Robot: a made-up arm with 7 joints.
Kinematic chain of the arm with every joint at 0, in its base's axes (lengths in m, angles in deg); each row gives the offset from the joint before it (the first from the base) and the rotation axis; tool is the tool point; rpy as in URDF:
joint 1: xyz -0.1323 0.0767 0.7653 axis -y
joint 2: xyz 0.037 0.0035 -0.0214 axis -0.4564 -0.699 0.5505
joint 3: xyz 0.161 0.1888 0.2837 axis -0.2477 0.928 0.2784
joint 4: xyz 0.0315 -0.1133 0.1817 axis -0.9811 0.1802 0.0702
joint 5: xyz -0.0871 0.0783 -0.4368 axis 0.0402 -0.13 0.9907
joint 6: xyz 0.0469 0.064 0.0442 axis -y
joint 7: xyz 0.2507 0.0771 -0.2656 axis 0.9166 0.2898 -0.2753
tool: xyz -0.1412 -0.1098 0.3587 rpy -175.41 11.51 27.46
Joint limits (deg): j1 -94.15..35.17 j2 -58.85..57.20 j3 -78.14..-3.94 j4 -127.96..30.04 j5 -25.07..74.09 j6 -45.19..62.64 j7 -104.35..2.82
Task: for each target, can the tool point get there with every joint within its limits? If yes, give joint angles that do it. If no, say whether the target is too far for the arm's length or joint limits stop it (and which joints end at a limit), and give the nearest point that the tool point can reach.
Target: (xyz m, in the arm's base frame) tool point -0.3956 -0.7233 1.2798
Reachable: no: joint limits stop it (at a limit: joint 1, joint 2, joint 4, joint 5) | nearest point -0.2167 -0.3099 1.5329 | short by 0.517 m
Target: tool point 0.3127 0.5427 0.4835
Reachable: yes | joints -44.53 -1.63 -38.69 0.79 -12.74 44.32 -82.96
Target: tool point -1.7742 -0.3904 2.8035
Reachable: no: too far | nearest point -0.6936 0.1075 1.7488 | short by 1.590 m
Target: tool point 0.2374 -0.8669 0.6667
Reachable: no: joint limits stop it (at a limit: joint 2, joint 4, joint 5) | nearest point 0.6234 -0.3883 0.5637 | short by 0.623 m
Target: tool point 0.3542 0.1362 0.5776
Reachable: yes | joints -29.10 -43.74 -24.75 -7.93 -4.57 -6.90 -17.30
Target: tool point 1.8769 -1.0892 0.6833
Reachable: no: too far | nearest point 0.9862 -0.4809 0.7196 | short by 1.079 m
